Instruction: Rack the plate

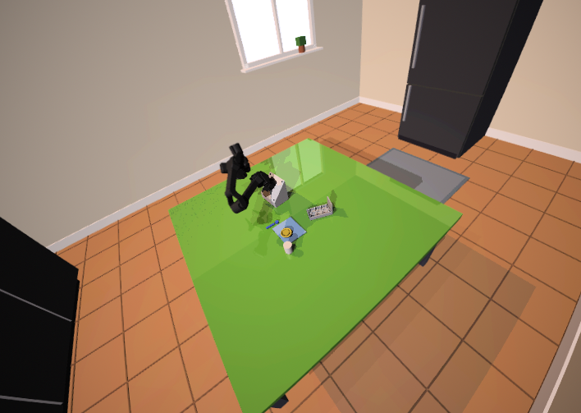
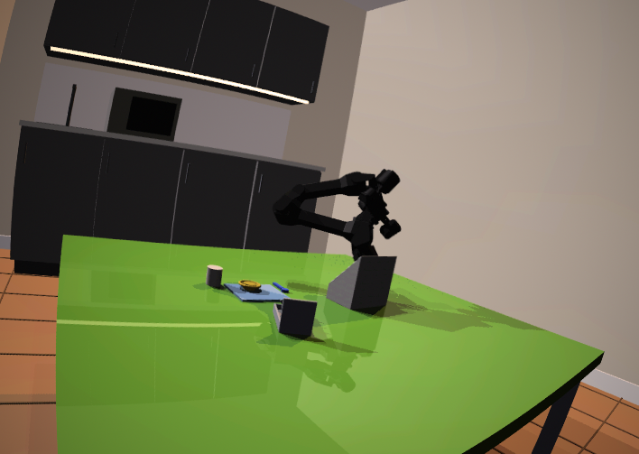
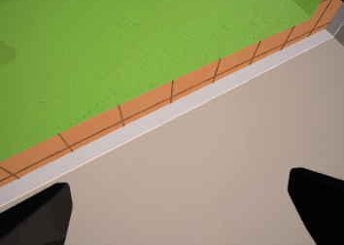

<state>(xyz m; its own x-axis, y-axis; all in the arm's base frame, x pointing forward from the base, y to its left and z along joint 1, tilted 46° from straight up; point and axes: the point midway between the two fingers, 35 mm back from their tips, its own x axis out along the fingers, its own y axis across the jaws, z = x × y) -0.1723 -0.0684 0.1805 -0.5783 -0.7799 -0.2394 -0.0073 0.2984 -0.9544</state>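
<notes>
The orange plate lies 50 cm ahead of my gripper tip, 18 cm below it and 9 cm to the left of it. Also, from my gripper tip: light blue mat (49 cm ahead, 19 cm below, 11 cm to the left); grey dish rack (49 cm ahead, 32 cm to the left, 17 cm below); blue utensil (39 cm ahead, 19 cm below, 7 cm to the left).
</notes>
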